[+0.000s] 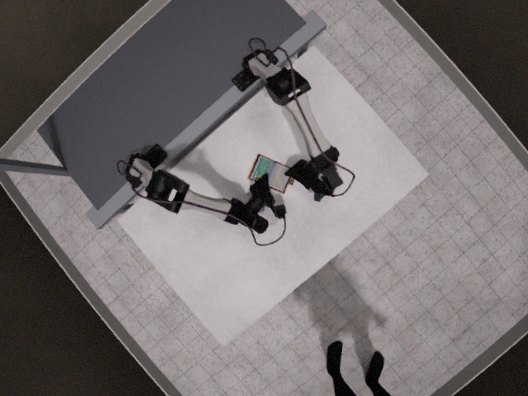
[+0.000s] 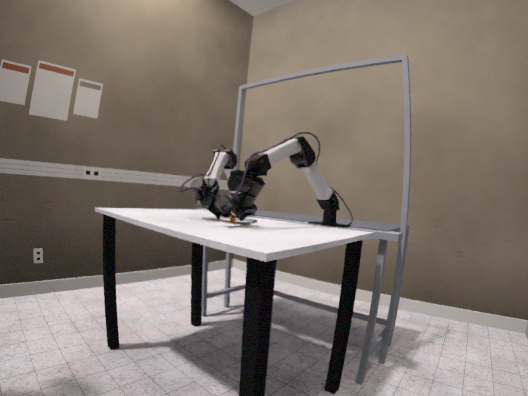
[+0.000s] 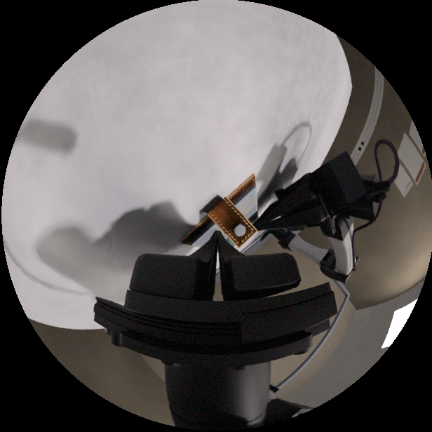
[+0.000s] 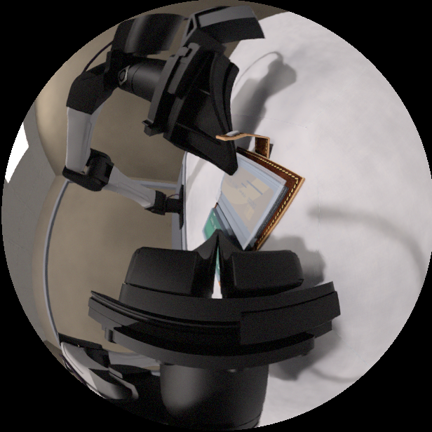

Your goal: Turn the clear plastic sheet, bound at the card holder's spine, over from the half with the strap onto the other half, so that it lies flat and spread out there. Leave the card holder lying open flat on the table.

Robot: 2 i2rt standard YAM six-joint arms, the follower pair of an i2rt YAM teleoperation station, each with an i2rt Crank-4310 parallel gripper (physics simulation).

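Note:
The card holder [image 1: 259, 156] [image 3: 242, 190] [image 4: 296, 184] lies open on the table. Its brown strap [image 3: 225, 214] [image 4: 262, 145] stands up at one edge. The clear sheet [image 1: 280, 178] [image 4: 253, 195] lies over the strap half; the other half shows a green card [image 1: 261, 168] [image 4: 212, 225]. My left gripper [image 1: 288, 173] [image 3: 217, 231] [image 4: 234, 172] is shut, its tips at the sheet's edge beside the strap; nothing shows plainly between them. My right gripper [image 1: 265, 177] [image 3: 243, 232] [image 4: 218, 230] is shut, its tips close over the holder's edge near the spine. The exact contacts are hidden.
The white table [image 1: 220, 295] [image 2: 300, 239] carries the holder. The two grippers are close together on neighbouring sides of it. A grey frame [image 2: 407, 150] stands behind the arms, and the dark bench surface [image 1: 150, 90] borders the table.

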